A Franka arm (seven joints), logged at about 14 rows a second.
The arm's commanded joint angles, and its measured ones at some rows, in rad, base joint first. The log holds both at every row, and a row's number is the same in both.
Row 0, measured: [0.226 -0.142 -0.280 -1.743 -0.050 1.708 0.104]
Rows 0 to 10, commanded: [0.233 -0.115 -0.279 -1.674 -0.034 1.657 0.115]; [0.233 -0.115 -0.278 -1.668 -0.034 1.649 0.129]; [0.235 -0.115 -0.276 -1.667 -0.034 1.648 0.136]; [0.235 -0.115 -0.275 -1.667 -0.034 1.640 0.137]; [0.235 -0.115 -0.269 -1.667 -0.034 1.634 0.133]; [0.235 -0.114 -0.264 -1.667 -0.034 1.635 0.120]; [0.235 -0.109 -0.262 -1.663 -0.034 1.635 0.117]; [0.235 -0.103 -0.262 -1.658 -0.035 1.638 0.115]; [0.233 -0.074 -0.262 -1.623 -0.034 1.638 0.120]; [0.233 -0.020 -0.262 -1.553 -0.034 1.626 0.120]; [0.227 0.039 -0.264 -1.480 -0.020 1.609 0.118]
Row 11, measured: [0.231 -0.083 -0.259 -1.642 -0.043 1.660 0.117]
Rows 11 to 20, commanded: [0.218 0.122 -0.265 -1.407 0.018 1.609 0.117]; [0.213 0.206 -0.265 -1.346 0.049 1.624 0.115]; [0.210 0.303 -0.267 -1.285 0.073 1.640 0.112]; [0.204 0.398 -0.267 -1.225 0.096 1.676 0.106]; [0.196 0.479 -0.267 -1.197 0.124 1.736 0.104]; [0.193 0.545 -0.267 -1.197 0.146 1.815 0.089]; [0.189 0.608 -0.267 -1.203 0.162 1.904 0.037]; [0.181 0.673 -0.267 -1.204 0.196 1.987 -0.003]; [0.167 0.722 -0.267 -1.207 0.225 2.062 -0.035]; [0.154 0.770 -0.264 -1.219 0.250 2.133 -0.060]
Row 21, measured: [0.192 0.677 -0.268 -1.278 0.195 2.067 0.011]
